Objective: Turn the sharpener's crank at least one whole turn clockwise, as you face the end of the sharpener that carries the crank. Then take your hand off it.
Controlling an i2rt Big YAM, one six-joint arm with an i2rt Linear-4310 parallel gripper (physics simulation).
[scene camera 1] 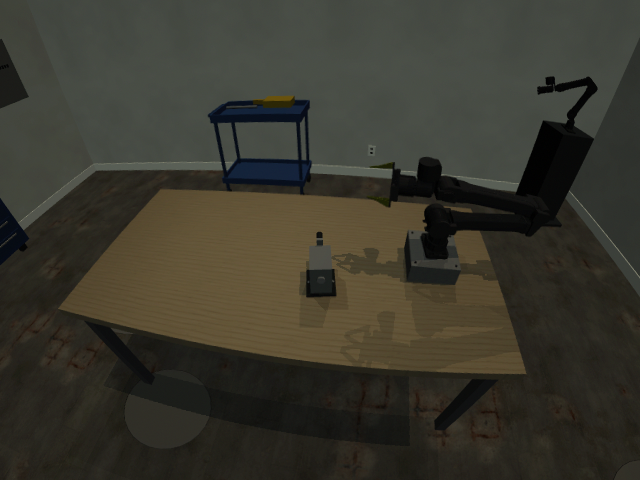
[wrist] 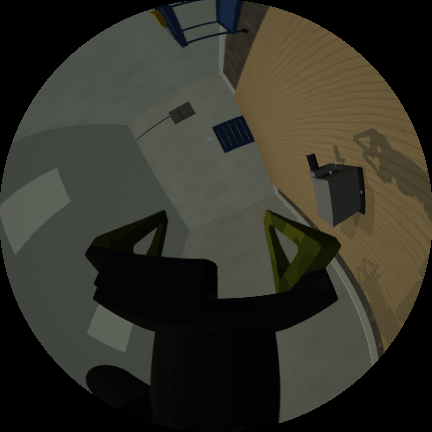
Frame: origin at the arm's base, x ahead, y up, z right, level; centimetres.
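Seen in the pictures: gripper, between the fingertips: (scene camera 1: 368, 181) (wrist: 215, 215); arm's base, origin of its link: (scene camera 1: 433, 247).
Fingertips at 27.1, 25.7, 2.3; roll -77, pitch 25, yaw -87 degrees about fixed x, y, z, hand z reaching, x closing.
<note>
Pixels of each thing's top centre, then the offset from my fingertips to it, as dx, dy, dz. "spot": a spot on its surface instead. Level surfaces: height alone.
- grey sharpener, a spot on its surface: (wrist: 339, 195) spot: +11.6, -24.9, -11.4
- black handle, a spot on its surface: (wrist: 312, 162) (scene camera 1: 322, 235) spot: +15.1, -20.7, -3.0
- wooden table, height of its surface: dy -34.5
The grey sharpener (scene camera 1: 320, 263) (wrist: 339, 195) stands upright on a dark base near the middle of the table. Its crank is at the far end in the scene view, where a black handle (scene camera 1: 319, 235) (wrist: 312, 162) shows; in the wrist view the handle sticks out at the upper left of the body. My gripper (scene camera 1: 379, 182) (wrist: 215, 215) is open and empty, with its two yellow-green fingers wide apart. It hangs above the table's far right part, to the right of the sharpener and its crank, well apart from both.
The wooden table (scene camera 1: 206, 279) (wrist: 310, 80) bears the arm's grey base block (scene camera 1: 432, 272) to the right of the sharpener. A blue cart (scene camera 1: 261, 117) (wrist: 227, 15) with a yellow object (scene camera 1: 279, 101) stands behind the table. A tall black stand (scene camera 1: 555, 165) is at the back right.
</note>
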